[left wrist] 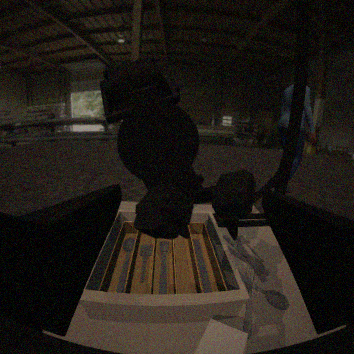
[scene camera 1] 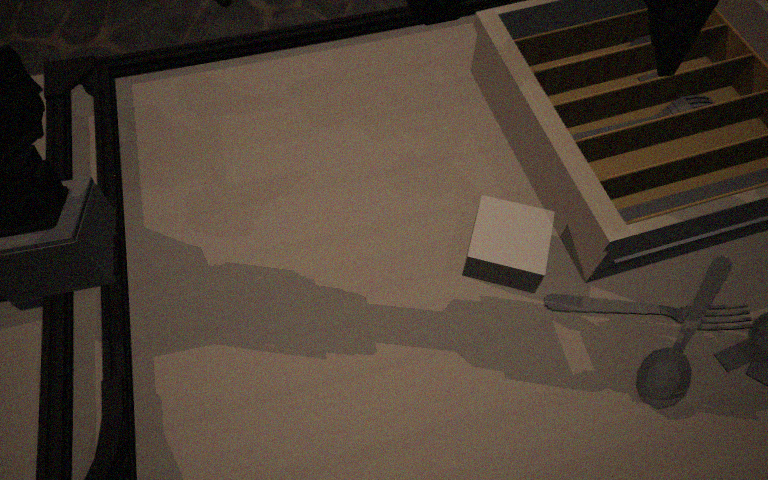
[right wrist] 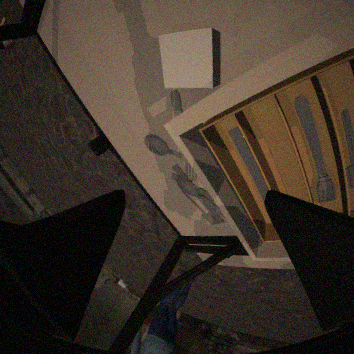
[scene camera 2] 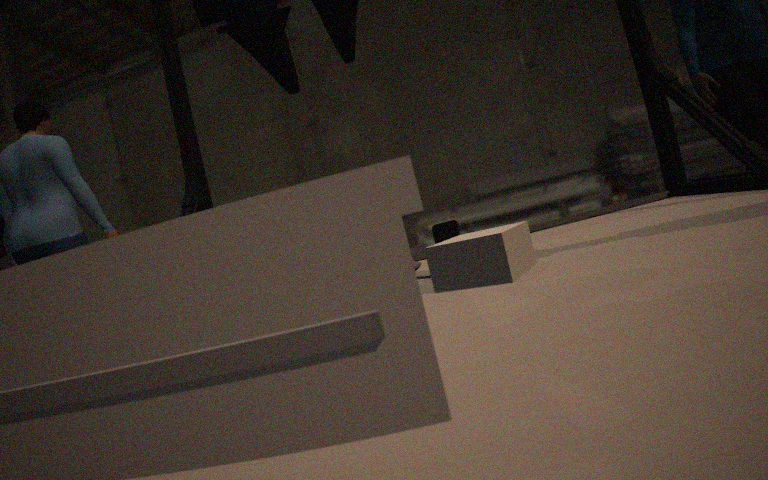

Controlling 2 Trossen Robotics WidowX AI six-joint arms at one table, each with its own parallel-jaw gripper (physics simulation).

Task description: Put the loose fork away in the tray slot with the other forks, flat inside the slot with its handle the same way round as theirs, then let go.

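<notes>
The loose grey fork (scene camera 1: 617, 306) lies on the table beside the tray (scene camera 1: 543, 127) (left wrist: 165, 300) (scene camera 2: 226, 283), handle to the left and tines to the right in scene camera 1. In the right wrist view its handle (right wrist: 176, 101) shows beside the tray corner. A spoon (scene camera 1: 663, 378) (left wrist: 276, 300) (right wrist: 157, 144) lies with its handle across the fork's neck. A slot fork (scene camera 1: 673, 110) (left wrist: 164, 250) (right wrist: 325, 187) lies flat, tines also to the right in scene camera 1. My right gripper (scene camera 2: 321, 75) (right wrist: 196, 197) is open and empty above the tray. My left gripper is open and empty, high up facing the tray.
A white block (scene camera 1: 509, 229) (scene camera 2: 467, 263) (left wrist: 222, 337) (right wrist: 186, 59) stands near the tray corner and the fork's handle end. More dark utensils (right wrist: 192, 190) lie beyond the spoon along the tray. Thin dividers separate the tray's slots. Dark frame bars edge the table. A person (scene camera 2: 45, 186) stands in the background.
</notes>
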